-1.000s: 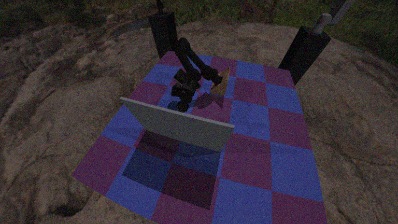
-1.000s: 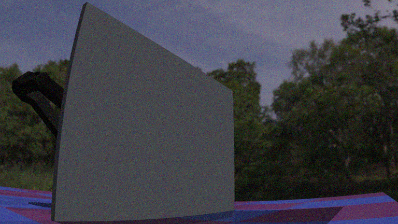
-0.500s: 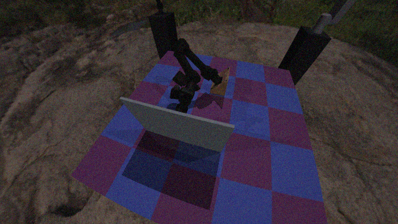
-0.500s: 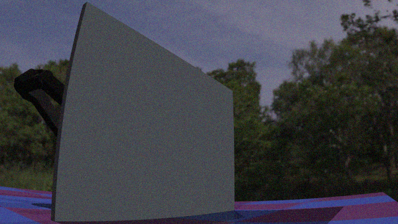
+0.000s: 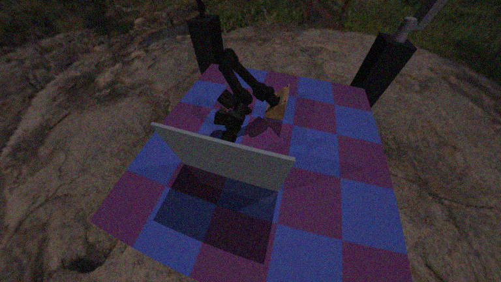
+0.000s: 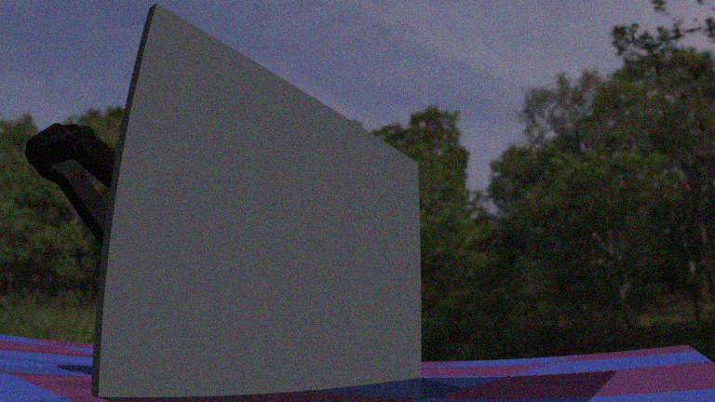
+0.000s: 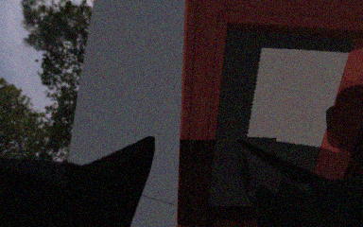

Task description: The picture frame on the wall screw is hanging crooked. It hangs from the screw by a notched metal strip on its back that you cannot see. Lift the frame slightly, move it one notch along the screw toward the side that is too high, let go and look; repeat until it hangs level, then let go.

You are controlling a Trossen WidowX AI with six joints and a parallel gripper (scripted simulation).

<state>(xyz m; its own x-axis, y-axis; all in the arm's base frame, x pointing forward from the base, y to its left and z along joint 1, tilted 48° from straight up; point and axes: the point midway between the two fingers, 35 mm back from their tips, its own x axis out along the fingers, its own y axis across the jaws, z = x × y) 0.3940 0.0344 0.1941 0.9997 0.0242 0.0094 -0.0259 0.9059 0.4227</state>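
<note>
Now: the picture frame 50 mm below my gripper tip, 20 mm to the right of it and 10 mm ahead of it. Round my gripper tip: grey wall panel 70 mm below, 20 mm ahead.
</note>
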